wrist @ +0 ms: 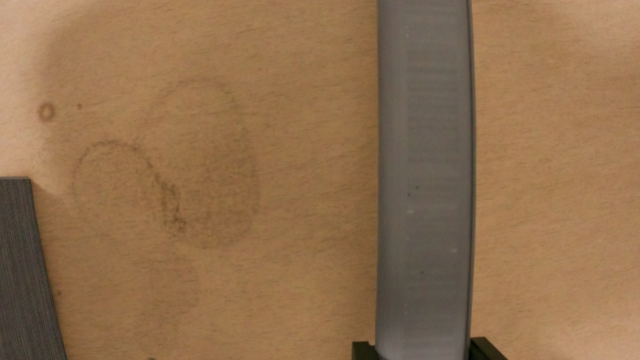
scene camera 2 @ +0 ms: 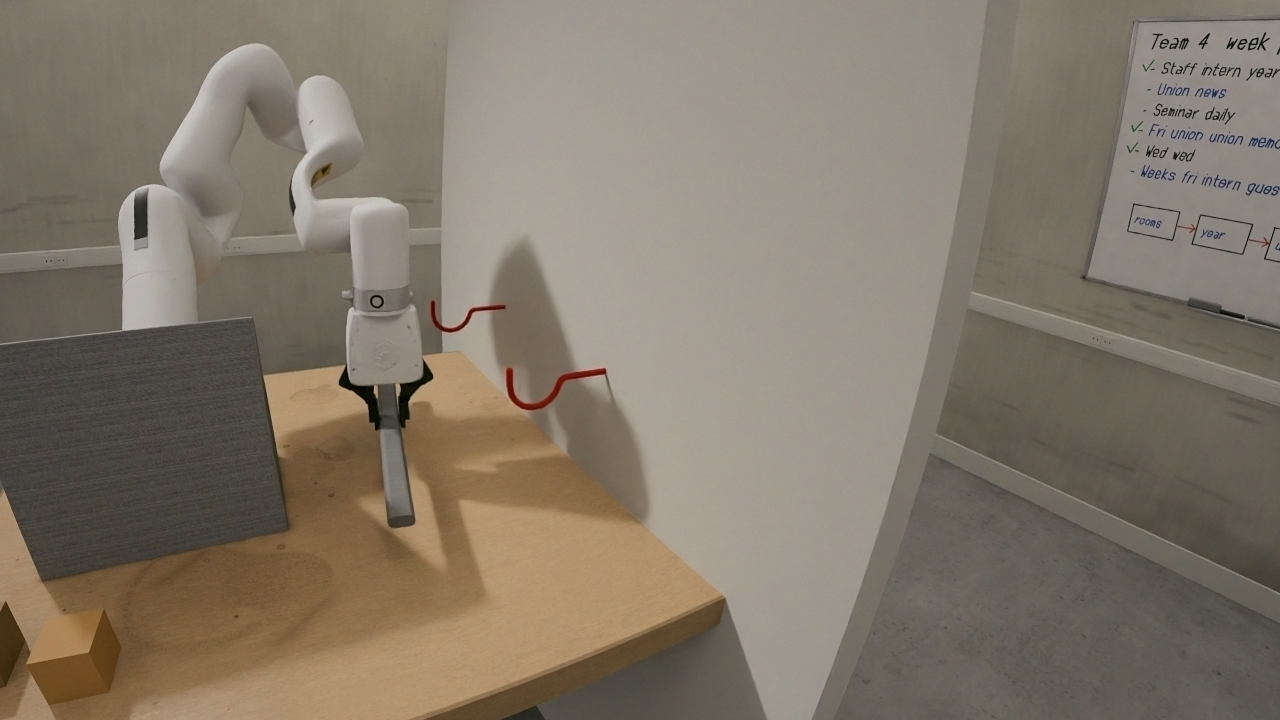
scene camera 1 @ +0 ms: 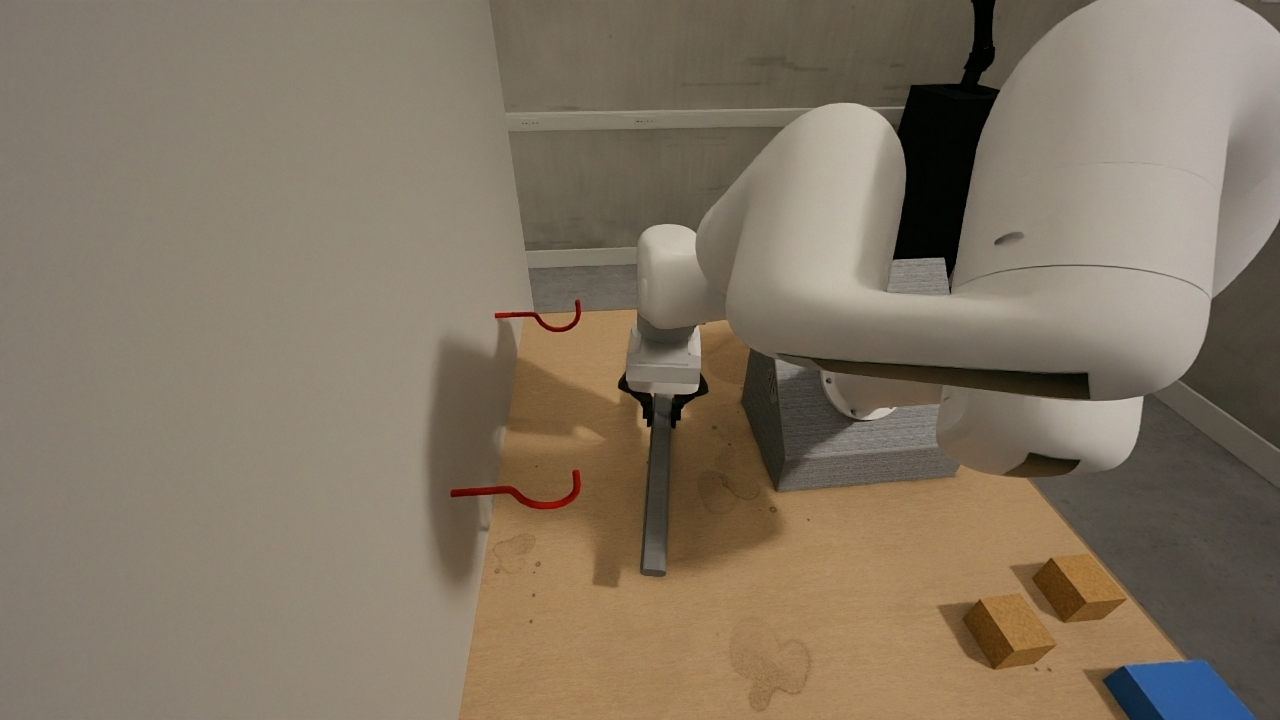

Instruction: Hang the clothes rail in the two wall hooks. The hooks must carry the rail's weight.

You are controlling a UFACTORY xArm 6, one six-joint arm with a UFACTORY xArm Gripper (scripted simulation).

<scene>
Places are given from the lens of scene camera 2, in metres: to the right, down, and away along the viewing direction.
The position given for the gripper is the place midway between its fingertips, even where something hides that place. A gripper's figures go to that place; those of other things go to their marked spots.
gripper (scene camera 2: 390, 425): -0.35, 0.09, 0.78
grey clothes rail (scene camera 2: 400, 512): -0.25, 0.16, 0.57
</scene>
